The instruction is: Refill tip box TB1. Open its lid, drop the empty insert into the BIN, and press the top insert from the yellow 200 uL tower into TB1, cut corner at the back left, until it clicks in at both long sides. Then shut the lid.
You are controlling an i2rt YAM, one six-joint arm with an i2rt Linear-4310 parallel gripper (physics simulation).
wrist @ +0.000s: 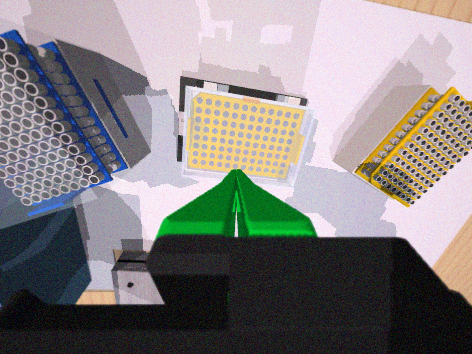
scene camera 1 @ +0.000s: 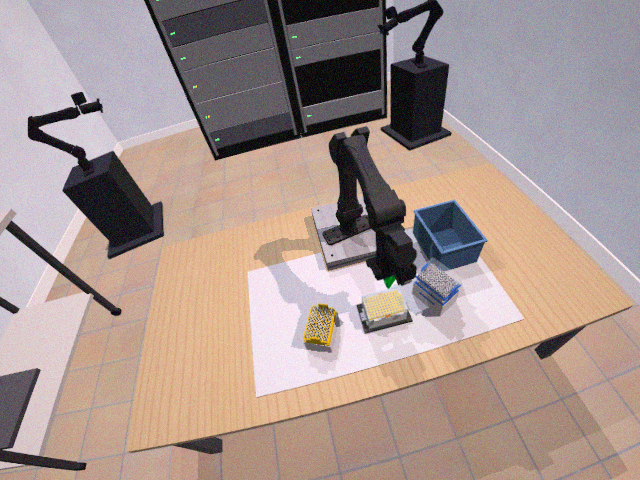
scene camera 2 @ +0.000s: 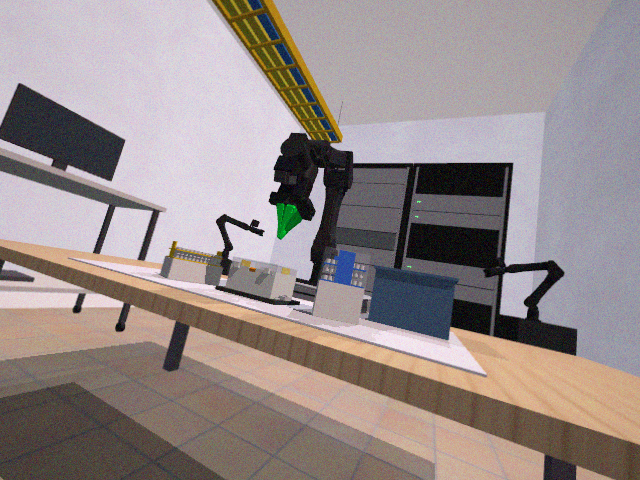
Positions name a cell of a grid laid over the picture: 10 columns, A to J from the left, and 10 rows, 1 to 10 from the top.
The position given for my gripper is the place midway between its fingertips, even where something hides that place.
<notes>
My gripper (scene camera 2: E5) is shut and holds nothing. Also in view: a 200 uL tower (scene camera 2: F6). Further things: a clear lid (scene camera 1: G7) and a blue bin (scene camera 1: G5).
The 200 uL tower shows as well in the wrist view (wrist: B4) and in scene camera 1 (scene camera 1: G6). The clear lid shows as well in the wrist view (wrist: F4). My gripper also shows in the wrist view (wrist: F6).
</notes>
